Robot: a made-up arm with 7 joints. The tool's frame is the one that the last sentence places. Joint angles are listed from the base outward.
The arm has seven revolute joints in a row. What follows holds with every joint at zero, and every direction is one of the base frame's.
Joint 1 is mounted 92 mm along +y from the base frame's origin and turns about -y.
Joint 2 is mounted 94 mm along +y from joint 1 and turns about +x.
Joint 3 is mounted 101 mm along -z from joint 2 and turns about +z.
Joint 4 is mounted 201 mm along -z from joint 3 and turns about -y.
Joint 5 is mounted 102 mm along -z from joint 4 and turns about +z.
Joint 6 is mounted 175 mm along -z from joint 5 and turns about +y.
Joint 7 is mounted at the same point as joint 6 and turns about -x.
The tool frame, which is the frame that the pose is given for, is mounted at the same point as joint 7; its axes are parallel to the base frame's.
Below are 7 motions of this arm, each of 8 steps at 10 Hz.
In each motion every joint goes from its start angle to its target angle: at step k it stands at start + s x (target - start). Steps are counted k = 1, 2, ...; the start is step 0. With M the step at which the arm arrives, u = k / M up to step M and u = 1 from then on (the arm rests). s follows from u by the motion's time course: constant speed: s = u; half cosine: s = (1 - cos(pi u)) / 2; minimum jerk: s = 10 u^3 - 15 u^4 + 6 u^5.
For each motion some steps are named. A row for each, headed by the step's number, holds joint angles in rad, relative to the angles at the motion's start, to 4 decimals.
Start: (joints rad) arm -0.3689 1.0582 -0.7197 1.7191 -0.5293 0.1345 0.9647
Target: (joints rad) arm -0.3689 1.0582 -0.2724 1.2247 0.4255 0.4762 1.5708
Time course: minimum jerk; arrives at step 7
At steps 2, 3, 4, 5, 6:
2: 0.0000 0.0000 0.0647 -0.0715 0.1382 0.0494 0.0877
3: 0.0000 0.0000 0.1646 -0.1819 0.3513 0.1257 0.2230
4: 0.0000 0.0000 0.2827 -0.3125 0.6035 0.2160 0.3831
5: 0.0000 0.0000 0.3826 -0.4229 0.8166 0.2923 0.5184
6: 0.0000 0.0000 0.4369 -0.4829 0.9326 0.3338 0.5920

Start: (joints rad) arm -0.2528 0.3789 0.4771 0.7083 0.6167 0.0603 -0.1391
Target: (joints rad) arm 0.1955 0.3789 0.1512 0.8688 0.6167 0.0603 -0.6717
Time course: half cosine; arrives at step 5
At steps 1, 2, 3, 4, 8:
1: 0.0428 0.0000 -0.0311 0.0153 0.0000 0.0000 -0.0509
2: 0.1549 0.0000 -0.1126 0.0555 0.0000 0.0000 -0.1840
3: 0.2934 0.0000 -0.2133 0.1050 0.0000 0.0000 -0.3486
4: 0.4055 0.0000 -0.2948 0.1452 0.0000 0.0000 -0.4817
8: 0.4483 0.0000 -0.3259 0.1605 0.0000 0.0000 -0.5326

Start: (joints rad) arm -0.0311 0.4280 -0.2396 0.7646 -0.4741 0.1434 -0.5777
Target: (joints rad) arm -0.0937 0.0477 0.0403 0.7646 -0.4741 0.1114 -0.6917
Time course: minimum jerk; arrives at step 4
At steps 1, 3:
1: -0.0065 -0.0394 0.0290 0.0000 0.0000 -0.0033 -0.0118
3: -0.0561 -0.3409 0.2509 0.0000 0.0000 -0.0287 -0.1022

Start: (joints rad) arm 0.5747 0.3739 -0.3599 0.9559 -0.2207 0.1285 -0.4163
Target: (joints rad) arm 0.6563 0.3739 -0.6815 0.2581 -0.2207 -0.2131 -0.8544
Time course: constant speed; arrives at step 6
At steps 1, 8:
1: 0.0136 0.0000 -0.0536 -0.1163 0.0000 -0.0569 -0.0730
8: 0.0816 0.0000 -0.3216 -0.6978 0.0000 -0.3416 -0.4381

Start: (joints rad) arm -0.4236 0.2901 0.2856 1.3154 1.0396 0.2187 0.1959
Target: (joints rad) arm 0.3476 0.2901 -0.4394 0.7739 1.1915 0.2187 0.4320
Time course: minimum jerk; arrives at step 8
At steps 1, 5, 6, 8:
1: 0.0124 0.0000 -0.0116 -0.0087 0.0024 0.0000 0.0038
5: 0.5590 0.0000 -0.5255 -0.3925 0.1101 0.0000 0.1711
6: 0.6914 0.0000 -0.6500 -0.4854 0.1362 0.0000 0.2117
8: 0.7712 0.0000 -0.7250 -0.5415 0.1519 0.0000 0.2361

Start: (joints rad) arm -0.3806 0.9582 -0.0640 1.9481 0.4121 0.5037 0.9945
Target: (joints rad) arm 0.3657 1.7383 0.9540 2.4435 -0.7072 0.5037 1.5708
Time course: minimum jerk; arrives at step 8
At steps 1, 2, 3, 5, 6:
1: 0.0120 0.0125 0.0163 0.0080 -0.0180 0.0000 0.0093
2: 0.0773 0.0808 0.1054 0.0513 -0.1159 0.0000 0.0597
3: 0.2054 0.2147 0.2802 0.1363 -0.3080 0.0000 0.1586
5: 0.5409 0.5654 0.7378 0.3591 -0.8113 0.0000 0.4177
6: 0.6690 0.6993 0.9126 0.4441 -1.0034 0.0000 0.5166

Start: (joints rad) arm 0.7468 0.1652 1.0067 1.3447 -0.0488 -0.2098 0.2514
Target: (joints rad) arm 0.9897 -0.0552 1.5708 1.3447 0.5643 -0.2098 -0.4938
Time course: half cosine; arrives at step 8
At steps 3, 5, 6, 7, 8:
3: 0.0750 -0.0680 0.1741 0.0000 0.1892 0.0000 -0.2300
5: 0.1679 -0.1524 0.3900 0.0000 0.4239 0.0000 -0.5152
6: 0.2073 -0.1881 0.4815 0.0000 0.5233 0.0000 -0.6361
7: 0.2337 -0.2120 0.5426 0.0000 0.5898 0.0000 -0.7168
8: 0.2429 -0.2204 0.5641 0.0000 0.6131 0.0000 -0.7452

